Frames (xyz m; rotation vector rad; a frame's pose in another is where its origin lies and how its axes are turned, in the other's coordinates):
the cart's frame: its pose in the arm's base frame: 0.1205 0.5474 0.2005 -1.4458 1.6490 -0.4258
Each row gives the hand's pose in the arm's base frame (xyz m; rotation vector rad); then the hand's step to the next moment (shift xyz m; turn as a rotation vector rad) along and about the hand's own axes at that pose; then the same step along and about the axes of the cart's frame.
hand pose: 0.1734 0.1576 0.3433 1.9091 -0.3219 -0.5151
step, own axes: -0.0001 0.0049 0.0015 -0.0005 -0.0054 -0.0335
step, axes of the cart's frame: 0.0012 -0.0033 -0.0037 -0.0283 -0.0066 0.0174
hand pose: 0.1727 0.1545 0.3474 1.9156 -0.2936 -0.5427
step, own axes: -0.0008 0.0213 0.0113 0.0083 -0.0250 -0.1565
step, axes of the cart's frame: 0.0094 -0.0131 -0.0180 -0.1266 -0.0363 0.0886
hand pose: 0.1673 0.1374 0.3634 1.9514 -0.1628 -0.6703
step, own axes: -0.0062 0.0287 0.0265 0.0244 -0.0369 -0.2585
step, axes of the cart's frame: 0.0215 -0.0135 -0.0303 -0.2026 -0.0674 0.1523
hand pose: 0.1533 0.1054 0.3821 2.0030 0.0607 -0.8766
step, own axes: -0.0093 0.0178 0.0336 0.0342 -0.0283 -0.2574
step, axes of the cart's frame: 0.0266 -0.0026 -0.0286 -0.1940 -0.0758 0.1576
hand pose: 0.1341 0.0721 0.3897 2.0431 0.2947 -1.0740
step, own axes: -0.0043 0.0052 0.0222 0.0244 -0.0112 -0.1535
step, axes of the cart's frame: 0.0173 0.0039 -0.0150 -0.1114 -0.0497 0.0970
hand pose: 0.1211 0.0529 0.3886 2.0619 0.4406 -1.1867
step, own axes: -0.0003 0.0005 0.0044 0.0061 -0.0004 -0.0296
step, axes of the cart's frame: 0.0034 0.0014 -0.0024 -0.0200 -0.0107 0.0200
